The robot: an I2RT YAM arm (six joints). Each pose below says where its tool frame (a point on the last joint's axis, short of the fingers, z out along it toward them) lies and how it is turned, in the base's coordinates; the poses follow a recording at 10 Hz.
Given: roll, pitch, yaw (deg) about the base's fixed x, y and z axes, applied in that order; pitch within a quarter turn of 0, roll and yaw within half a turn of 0; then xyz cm.
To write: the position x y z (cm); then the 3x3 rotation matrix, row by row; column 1 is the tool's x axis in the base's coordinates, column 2 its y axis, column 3 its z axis. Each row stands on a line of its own. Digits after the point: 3 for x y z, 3 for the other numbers.
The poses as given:
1: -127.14 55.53 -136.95 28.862 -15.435 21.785
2: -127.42 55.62 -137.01 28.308 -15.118 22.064
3: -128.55 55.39 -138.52 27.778 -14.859 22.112
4: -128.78 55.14 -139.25 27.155 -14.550 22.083
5: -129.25 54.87 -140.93 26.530 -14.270 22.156
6: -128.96 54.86 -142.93 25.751 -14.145 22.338
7: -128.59 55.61 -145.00 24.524 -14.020 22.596
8: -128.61 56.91 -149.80 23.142 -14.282 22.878
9: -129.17 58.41 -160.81 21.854 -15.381 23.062
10: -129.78 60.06 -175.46 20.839 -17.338 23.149
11: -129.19 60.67 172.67 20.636 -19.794 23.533
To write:
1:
28.862 -15.435 21.785
-0.414 0.068 0.908
-0.386 0.890 -0.243
-0.824 -0.451 -0.342

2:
28.308 -15.118 22.064
-0.413 0.065 0.908
-0.385 0.891 -0.239
-0.825 -0.448 -0.343

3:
27.778 -14.859 22.112
-0.426 0.069 0.902
-0.376 0.893 -0.246
-0.823 -0.444 -0.354

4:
27.155 -14.550 22.083
-0.433 0.076 0.898
-0.373 0.892 -0.255
-0.821 -0.446 -0.358

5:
26.530 -14.270 22.156
-0.447 0.093 0.890
-0.363 0.890 -0.275
-0.818 -0.446 -0.364

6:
25.751 -14.145 22.338
-0.459 0.128 0.879
-0.347 0.885 -0.310
-0.818 -0.448 -0.362

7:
24.524 -14.020 22.596
-0.463 0.171 0.870
-0.324 0.881 -0.345
-0.825 -0.441 -0.352

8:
23.142 -14.282 22.878
-0.472 0.252 0.845
-0.275 0.869 -0.412
-0.838 -0.427 -0.341

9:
21.854 -15.381 23.062
-0.495 0.416 0.763
-0.172 0.814 -0.555
-0.852 -0.406 -0.331

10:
20.839 -17.338 23.149
-0.498 0.613 0.614
-0.040 0.691 -0.722
-0.867 -0.384 -0.319

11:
20.636 -19.794 23.533
-0.486 0.751 0.448
0.062 0.541 -0.839
-0.872 -0.380 -0.310

